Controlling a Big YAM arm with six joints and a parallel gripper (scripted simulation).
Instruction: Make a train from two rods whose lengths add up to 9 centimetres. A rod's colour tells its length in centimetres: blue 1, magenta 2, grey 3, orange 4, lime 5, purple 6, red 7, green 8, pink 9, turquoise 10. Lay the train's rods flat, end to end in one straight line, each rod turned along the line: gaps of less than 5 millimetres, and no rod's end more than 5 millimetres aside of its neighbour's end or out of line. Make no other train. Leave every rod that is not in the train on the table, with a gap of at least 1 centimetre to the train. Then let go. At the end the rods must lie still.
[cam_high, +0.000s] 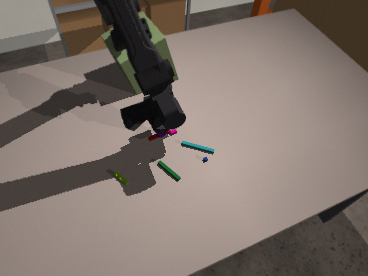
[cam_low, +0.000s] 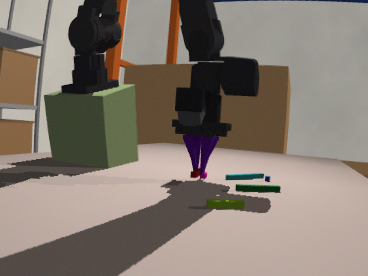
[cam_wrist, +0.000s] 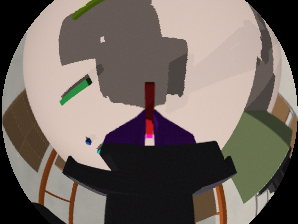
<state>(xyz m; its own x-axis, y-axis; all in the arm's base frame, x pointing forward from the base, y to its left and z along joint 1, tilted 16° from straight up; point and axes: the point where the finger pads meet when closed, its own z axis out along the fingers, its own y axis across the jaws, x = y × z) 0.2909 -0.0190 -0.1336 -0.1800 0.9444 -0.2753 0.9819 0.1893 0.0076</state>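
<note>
Now: the red rod 1 cm to the right of my hand. Also, from my hand: magenta rod: 4 cm to the left, 2 cm below, 1 cm behind; then turquoise rod: 10 cm to the left, 7 cm ahead, 2 cm below; then green rod: 12 cm ahead, 2 cm below, 1 cm to the right.
</note>
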